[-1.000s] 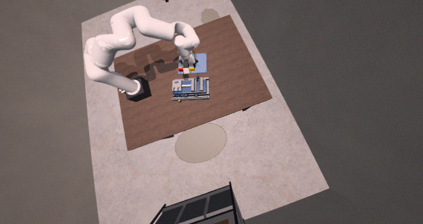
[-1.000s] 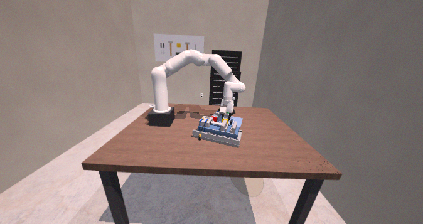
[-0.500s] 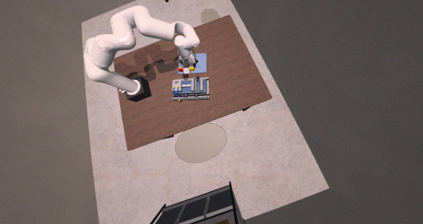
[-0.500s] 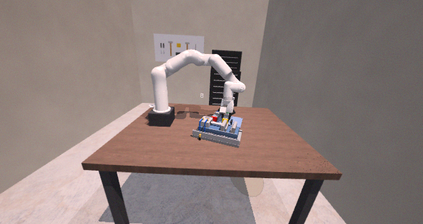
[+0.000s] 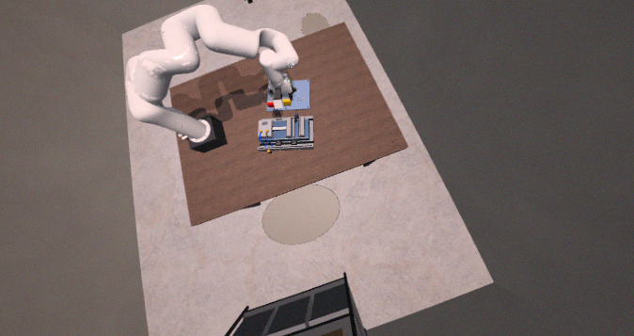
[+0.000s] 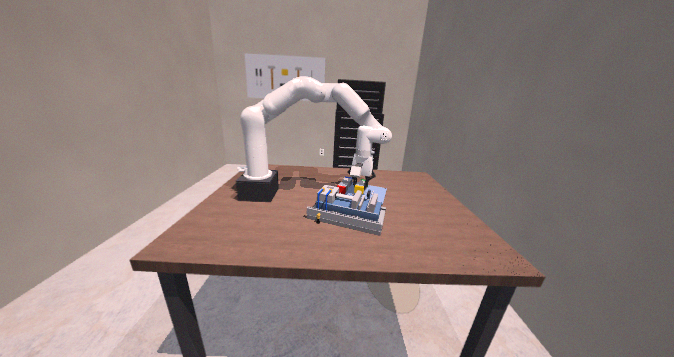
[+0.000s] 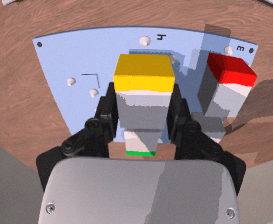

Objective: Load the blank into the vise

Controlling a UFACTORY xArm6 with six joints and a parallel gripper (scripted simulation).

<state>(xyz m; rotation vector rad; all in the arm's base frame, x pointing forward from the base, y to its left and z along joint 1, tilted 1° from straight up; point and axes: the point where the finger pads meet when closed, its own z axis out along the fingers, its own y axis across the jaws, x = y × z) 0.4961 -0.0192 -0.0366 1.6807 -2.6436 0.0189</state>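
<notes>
My gripper is now 16 cm to the left of the dark rod and 2 cm below it. From my hand the other things lie so: yellow-ended blank: 2 cm below; red-ended blank: 8 cm behind, 4 cm to the left, 4 cm below; green-ended blank: 8 cm to the left, 4 cm below, 4 cm ahead.
</notes>
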